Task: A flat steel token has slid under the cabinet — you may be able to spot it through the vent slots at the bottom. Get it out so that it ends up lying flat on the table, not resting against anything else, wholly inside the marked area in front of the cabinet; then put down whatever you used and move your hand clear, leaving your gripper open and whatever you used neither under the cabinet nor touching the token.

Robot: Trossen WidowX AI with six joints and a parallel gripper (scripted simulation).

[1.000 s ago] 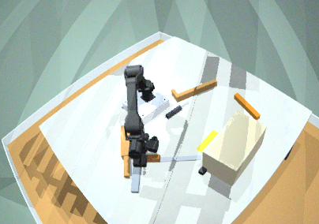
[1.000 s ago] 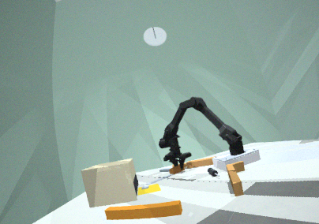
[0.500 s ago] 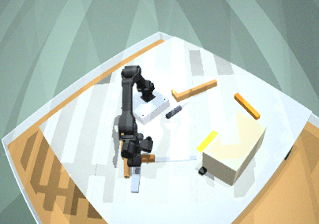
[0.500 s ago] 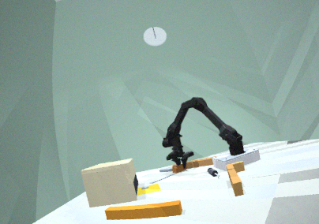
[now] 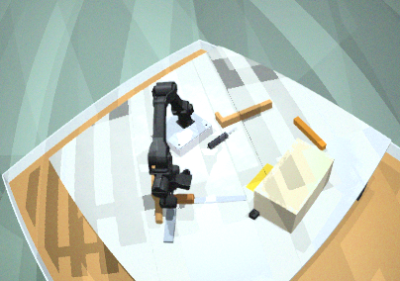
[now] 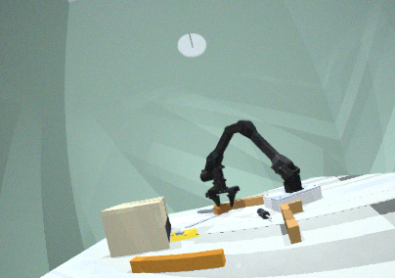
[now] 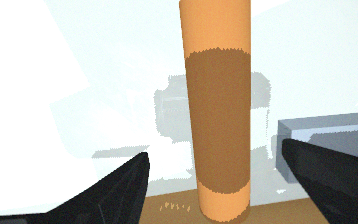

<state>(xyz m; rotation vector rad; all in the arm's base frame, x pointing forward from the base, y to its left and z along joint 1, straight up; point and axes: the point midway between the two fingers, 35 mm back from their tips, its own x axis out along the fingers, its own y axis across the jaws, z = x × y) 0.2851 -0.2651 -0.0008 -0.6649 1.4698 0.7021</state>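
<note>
The orange paddle is 60 mm behind my gripper tip and 40 mm to the right of it. Round my gripper tip: orange bar 660 mm to the left, 140 mm ahead; grey flat bar 90 mm ahead, 80 mm to the right, 10 mm below.
</note>
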